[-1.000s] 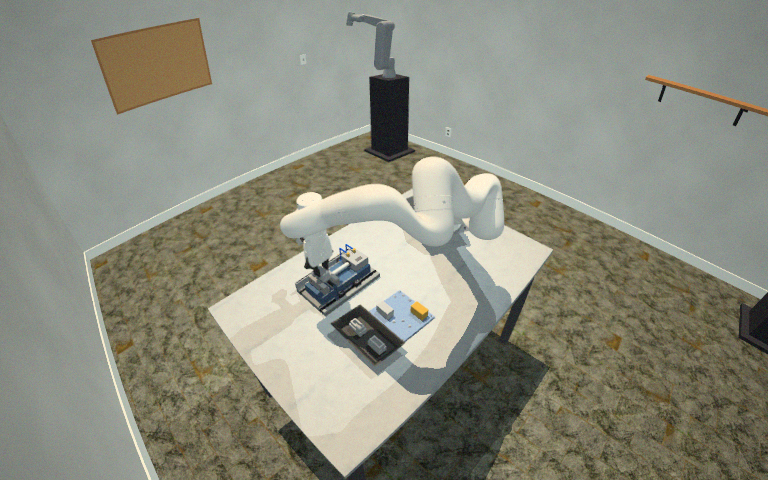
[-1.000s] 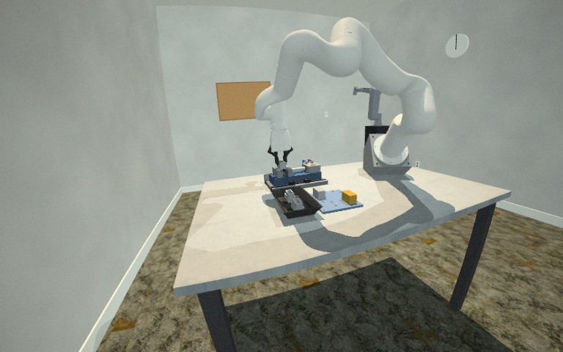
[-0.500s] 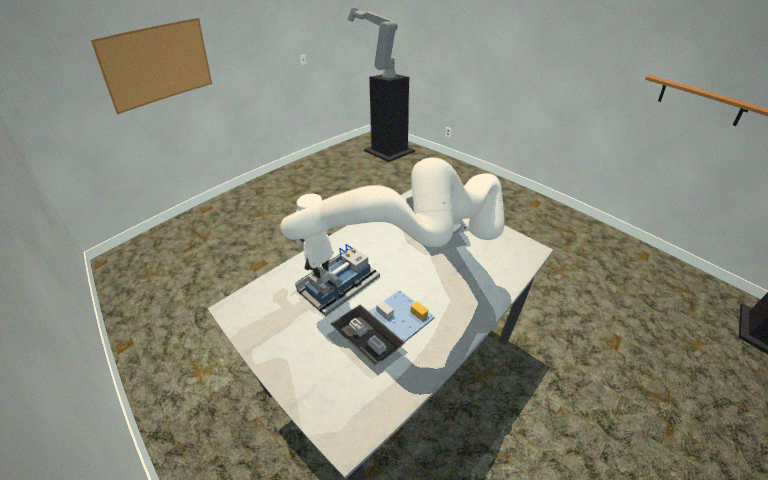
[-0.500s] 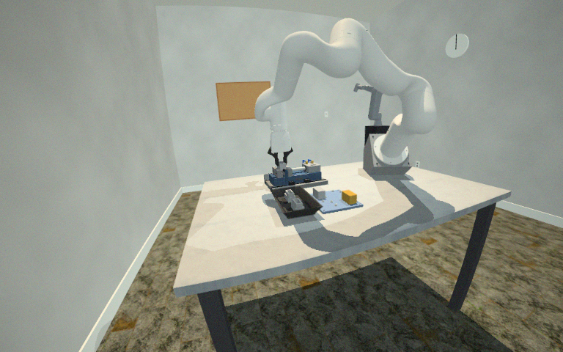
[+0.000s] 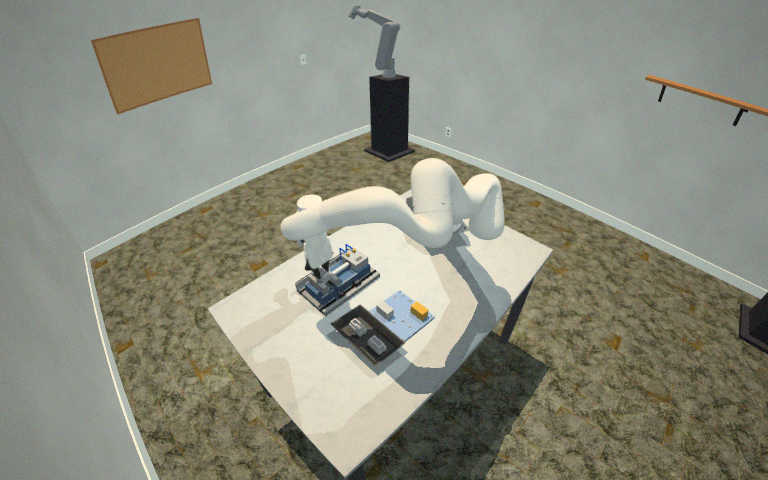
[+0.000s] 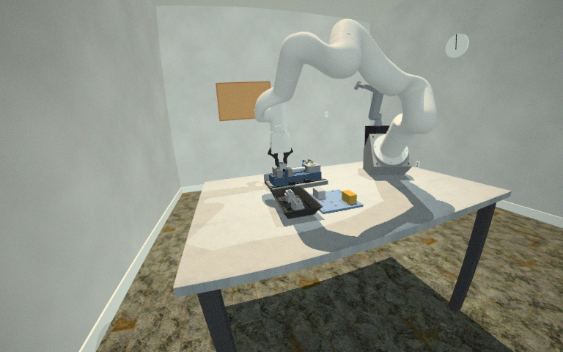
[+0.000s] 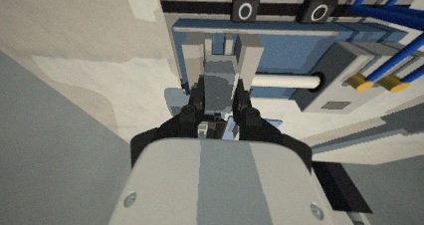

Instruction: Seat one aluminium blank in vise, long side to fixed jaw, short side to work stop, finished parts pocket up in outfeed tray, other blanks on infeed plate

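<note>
My hand is 70 mm past the blue vise and 80 mm above it. The rest, counted from my hand: brass blank 190 mm behind, 330 mm to the left, 100 mm below.
</note>
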